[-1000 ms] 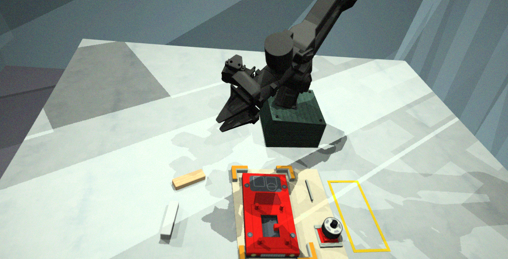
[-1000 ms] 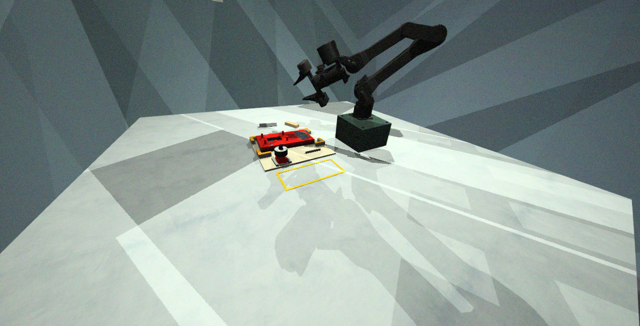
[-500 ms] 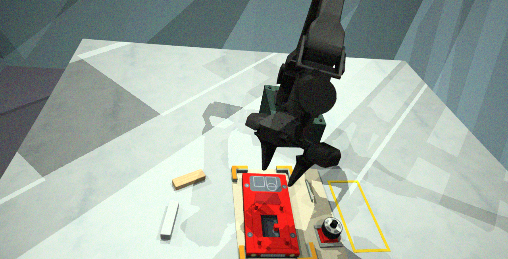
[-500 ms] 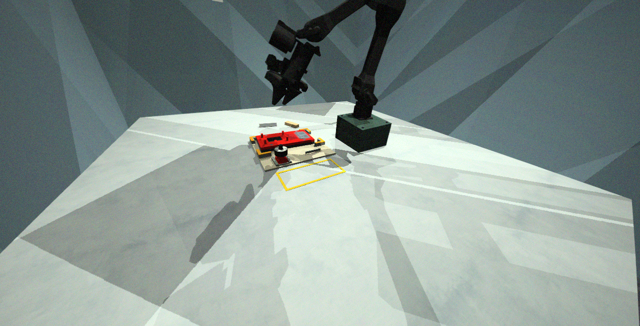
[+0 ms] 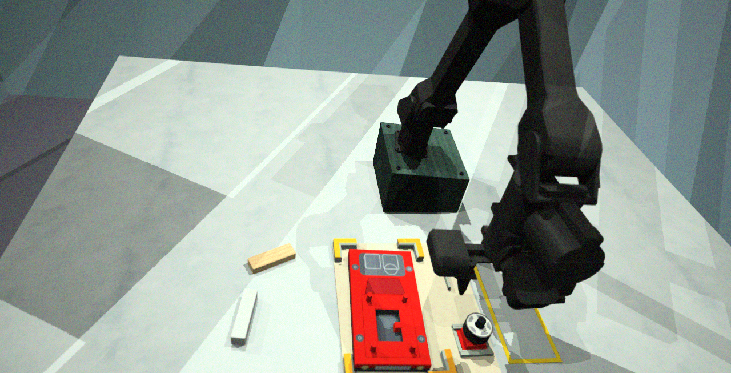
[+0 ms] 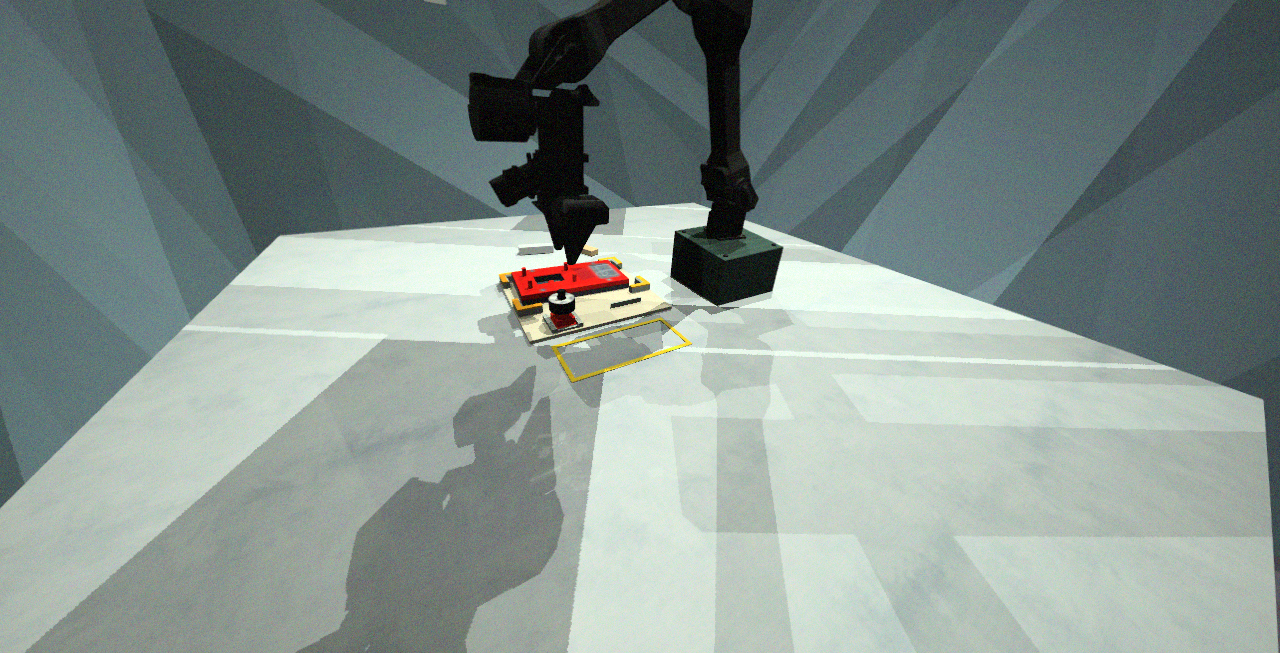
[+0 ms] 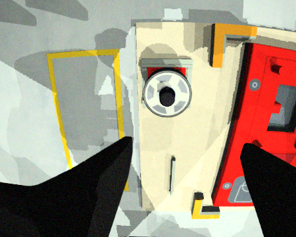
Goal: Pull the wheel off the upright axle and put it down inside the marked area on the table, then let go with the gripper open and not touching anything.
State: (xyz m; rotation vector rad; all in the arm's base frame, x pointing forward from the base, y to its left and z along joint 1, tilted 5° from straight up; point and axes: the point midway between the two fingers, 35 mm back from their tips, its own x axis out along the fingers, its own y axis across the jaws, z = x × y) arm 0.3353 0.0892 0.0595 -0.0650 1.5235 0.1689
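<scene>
Right now the wheel is 1 cm ahead of my gripper tip, 1 cm to the left of it and 7 cm below it. From my gripper tip the other things lie so: white bar (2 cm ahead, 33 cm to the right, 10 cm below); upright axle (1 cm ahead, 1 cm to the left, 7 cm below); wooden block (9 cm behind, 31 cm to the right, 10 cm below).
</scene>
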